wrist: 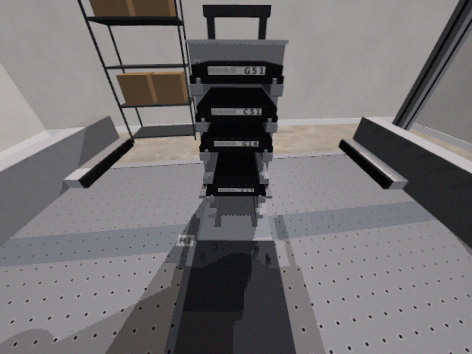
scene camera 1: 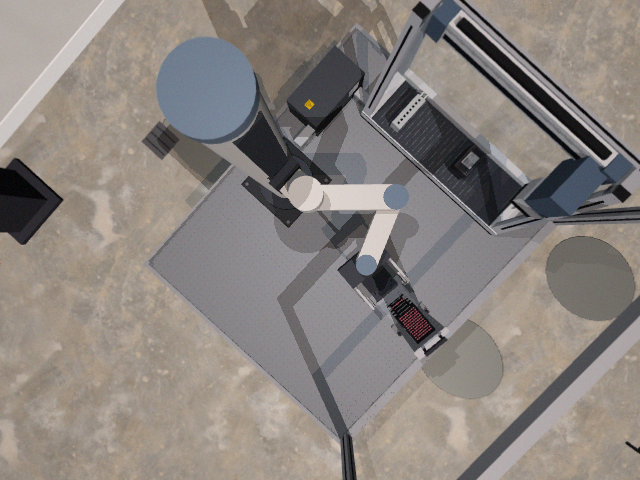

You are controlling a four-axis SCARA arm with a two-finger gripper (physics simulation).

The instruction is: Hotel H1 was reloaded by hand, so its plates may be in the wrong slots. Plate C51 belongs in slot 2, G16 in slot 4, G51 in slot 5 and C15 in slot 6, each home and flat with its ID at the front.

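Frame: origin at the arm's base, x right, y up, z back, level; centimetres.
Where they show: gripper, fingertip midpoint: (wrist: 236, 130) (scene camera 1: 390, 294).
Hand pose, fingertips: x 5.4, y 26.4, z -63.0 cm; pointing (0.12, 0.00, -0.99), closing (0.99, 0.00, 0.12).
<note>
Things, the pixels of their top centre, and the offset from my fingertips. "pt": a spot on its surface instead. Level surfaces: height alone.
- Hotel H1, surface spot: (wrist: 237, 51) pt dx +2.5, dy +4.4, dz -19.3 cm
- plate G51, top centre: (wrist: 236, 62) (scene camera 1: 415, 323) dx +1.6, dy +3.3, dz -13.0 cm
- plate C51, top centre: (wrist: 236, 94) dx +1.6, dy -0.3, dz -13.0 cm
- plate G16, top centre: (wrist: 236, 121) dx +1.6, dy -3.8, dz -13.0 cm
- plate C15, top centre: (wrist: 236, 163) dx +1.6, dy -10.9, dz -13.0 cm
- perforated deck, surface height: dy -25.1 cm
- dark box, surface spot: (scene camera 1: 328, 85) pt dx -46.5, dy -13.7, dz +74.4 cm
Hotel H1 (scene camera 1: 435, 345) (wrist: 237, 51) stands upright ahead of my gripper (scene camera 1: 381, 284) (wrist: 236, 130), which is open and empty, its fingers wide apart on either side of the hotel in the wrist view. From the top down, the wrist view shows plate G51 (wrist: 237, 71), plate C51 (wrist: 236, 112), plate G16 (wrist: 236, 144), an empty level, and plate C15 (wrist: 236, 190) in the second level from the bottom. Their ID labels face me, and the plates look level. Empty ledges show below C15. From above, red wells of the top plate G51 (scene camera 1: 415, 322) show.
A low dark stand (wrist: 225, 285) lies on the perforated deck (scene camera 1: 232, 268) (wrist: 65, 215) between me and the hotel. A framed machine (scene camera 1: 496, 62) and a dark box (scene camera 1: 328, 85) stand beyond the arm. A shelf rack (wrist: 145, 66) with cartons stands behind the hotel, left.
</note>
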